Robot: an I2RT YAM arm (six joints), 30 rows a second.
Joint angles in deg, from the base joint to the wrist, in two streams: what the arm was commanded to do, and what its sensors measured. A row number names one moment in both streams.
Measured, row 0: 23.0 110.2 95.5 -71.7 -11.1 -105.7
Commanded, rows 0 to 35: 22.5 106.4 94.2 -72.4 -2.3 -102.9; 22.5 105.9 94.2 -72.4 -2.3 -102.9; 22.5 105.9 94.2 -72.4 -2.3 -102.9; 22.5 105.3 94.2 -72.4 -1.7 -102.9; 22.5 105.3 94.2 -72.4 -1.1 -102.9; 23.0 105.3 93.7 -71.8 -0.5 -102.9; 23.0 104.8 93.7 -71.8 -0.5 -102.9; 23.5 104.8 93.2 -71.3 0.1 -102.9; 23.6 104.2 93.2 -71.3 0.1 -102.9; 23.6 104.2 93.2 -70.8 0.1 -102.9; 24.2 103.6 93.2 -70.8 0.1 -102.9; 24.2 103.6 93.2 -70.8 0.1 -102.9; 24.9 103.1 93.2 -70.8 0.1 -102.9; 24.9 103.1 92.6 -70.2 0.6 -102.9; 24.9 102.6 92.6 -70.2 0.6 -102.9; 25.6 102.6 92.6 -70.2 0.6 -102.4; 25.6 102.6 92.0 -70.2 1.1 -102.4; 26.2 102.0 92.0 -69.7 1.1 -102.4; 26.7 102.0 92.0 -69.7 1.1 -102.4; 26.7 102.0 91.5 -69.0 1.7 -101.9; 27.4 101.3 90.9 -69.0 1.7 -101.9; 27.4 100.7 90.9 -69.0 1.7 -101.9; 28.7 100.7 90.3 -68.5 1.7 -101.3; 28.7 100.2 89.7 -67.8 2.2 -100.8; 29.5 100.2 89.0 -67.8 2.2 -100.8; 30.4 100.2 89.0 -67.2 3.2 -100.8; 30.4 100.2 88.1 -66.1 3.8 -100.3; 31.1 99.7 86.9 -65.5 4.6 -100.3; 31.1 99.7 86.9 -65.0 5.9 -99.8; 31.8 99.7 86.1 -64.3 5.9 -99.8; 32.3 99.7 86.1 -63.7 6.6 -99.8; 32.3 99.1 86.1 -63.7 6.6 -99.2; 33.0 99.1 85.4 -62.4 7.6 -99.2; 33.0 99.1 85.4 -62.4 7.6 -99.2; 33.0 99.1 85.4 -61.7 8.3 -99.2; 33.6 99.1 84.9 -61.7 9.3 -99.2
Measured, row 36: 32.7 101.9 85.2 -64.8 6.0 -100.1
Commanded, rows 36 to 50: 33.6 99.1 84.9 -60.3 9.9 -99.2; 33.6 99.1 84.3 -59.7 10.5 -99.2; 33.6 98.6 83.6 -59.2 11.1 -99.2; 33.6 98.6 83.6 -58.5 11.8 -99.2; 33.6 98.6 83.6 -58.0 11.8 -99.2; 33.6 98.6 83.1 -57.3 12.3 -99.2; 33.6 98.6 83.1 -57.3 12.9 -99.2; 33.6 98.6 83.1 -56.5 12.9 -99.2; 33.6 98.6 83.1 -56.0 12.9 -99.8; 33.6 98.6 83.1 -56.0 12.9 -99.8; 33.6 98.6 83.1 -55.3 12.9 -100.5; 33.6 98.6 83.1 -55.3 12.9 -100.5; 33.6 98.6 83.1 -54.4 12.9 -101.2; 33.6 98.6 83.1 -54.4 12.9 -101.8; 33.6 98.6 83.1 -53.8 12.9 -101.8
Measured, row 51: 33.1 101.2 82.7 -57.3 11.6 -100.5
